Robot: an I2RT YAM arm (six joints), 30 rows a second.
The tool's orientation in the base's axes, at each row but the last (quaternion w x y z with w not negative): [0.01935, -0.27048, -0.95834, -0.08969]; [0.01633, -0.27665, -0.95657, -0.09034]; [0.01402, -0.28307, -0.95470, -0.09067]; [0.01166, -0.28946, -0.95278, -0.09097]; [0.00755, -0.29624, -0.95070, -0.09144]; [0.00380, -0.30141, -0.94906, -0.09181]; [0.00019, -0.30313, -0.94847, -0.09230]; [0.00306, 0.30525, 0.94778, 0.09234]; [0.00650, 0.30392, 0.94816, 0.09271]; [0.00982, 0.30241, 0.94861, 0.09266]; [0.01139, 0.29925, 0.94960, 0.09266]
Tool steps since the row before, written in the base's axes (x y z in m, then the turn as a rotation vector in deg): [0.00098, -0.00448, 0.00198, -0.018, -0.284, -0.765]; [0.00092, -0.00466, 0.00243, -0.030, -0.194, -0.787]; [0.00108, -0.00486, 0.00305, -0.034, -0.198, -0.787]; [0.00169, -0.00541, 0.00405, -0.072, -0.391, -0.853]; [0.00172, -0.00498, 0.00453, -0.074, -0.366, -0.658]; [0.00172, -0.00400, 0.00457, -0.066, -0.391, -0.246]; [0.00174, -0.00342, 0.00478, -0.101, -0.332, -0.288]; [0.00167, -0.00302, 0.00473, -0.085, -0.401, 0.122]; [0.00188, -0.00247, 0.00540, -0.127, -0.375, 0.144]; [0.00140, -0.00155, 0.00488, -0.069, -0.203, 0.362]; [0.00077, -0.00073, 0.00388, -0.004, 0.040, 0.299]
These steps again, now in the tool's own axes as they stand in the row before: [-0.00297, -0.00292, -0.00275, -0.196, -0.371, 0.700]; [-0.00303, -0.00298, -0.00322, -0.141, -0.306, 0.738]; [-0.00328, -0.00291, -0.00385, -0.139, -0.311, 0.737]; [-0.00408, -0.00280, -0.00490, -0.219, -0.501, 0.766]; [-0.00391, -0.00228, -0.00527, -0.190, -0.449, 0.579]; [-0.00341, -0.00143, -0.00512, -0.185, -0.393, 0.170]; [-0.00312, -0.00090, -0.00520, -0.125, -0.374, 0.219]; [-0.00287, -0.00060, -0.00507, -0.157, -0.347, -0.195]; [-0.00272, 0.00008, -0.00560, -0.107, -0.346, -0.215]; [-0.00185, 0.00045, -0.00495, -0.047, -0.136, -0.395]; [-0.00092, 0.00056, -0.00388, 0.036, 0.085, -0.287]
